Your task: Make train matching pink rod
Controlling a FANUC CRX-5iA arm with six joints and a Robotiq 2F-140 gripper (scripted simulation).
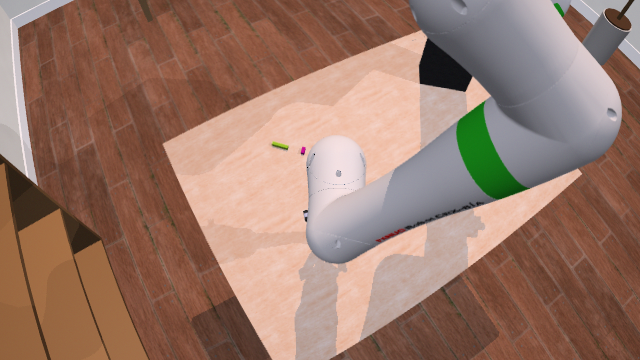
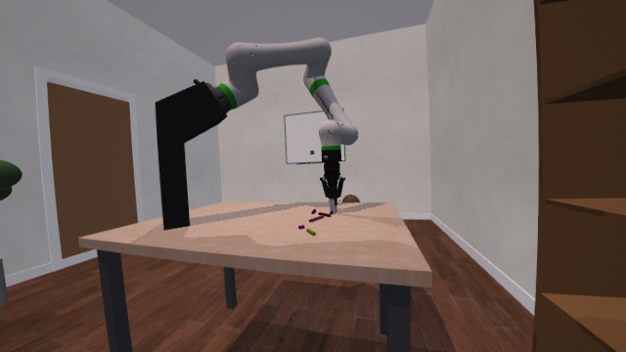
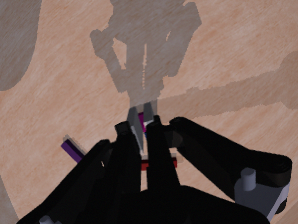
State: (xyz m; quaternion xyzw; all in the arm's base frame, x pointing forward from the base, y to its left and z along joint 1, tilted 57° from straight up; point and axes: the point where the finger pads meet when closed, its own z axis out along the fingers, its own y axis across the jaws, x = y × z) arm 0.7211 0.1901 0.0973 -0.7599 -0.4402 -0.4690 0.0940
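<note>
Right now my hand is 3 cm above the blue rod and 2 cm to the left of it. Also, from my hand: red rod (6 cm to the right, 3 cm below, 3 cm behind); purple rod (10 cm behind, 3 cm below, 1 cm to the right); pink rod (13 cm to the right, 3 cm below, 3 cm behind).
</note>
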